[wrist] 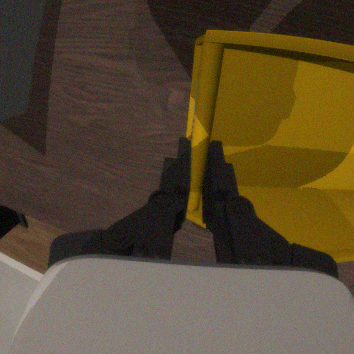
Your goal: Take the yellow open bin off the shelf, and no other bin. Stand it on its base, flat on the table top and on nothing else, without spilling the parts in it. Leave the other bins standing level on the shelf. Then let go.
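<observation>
There is a yellow open bin in the picture, and with it I can see my gripper.
</observation>
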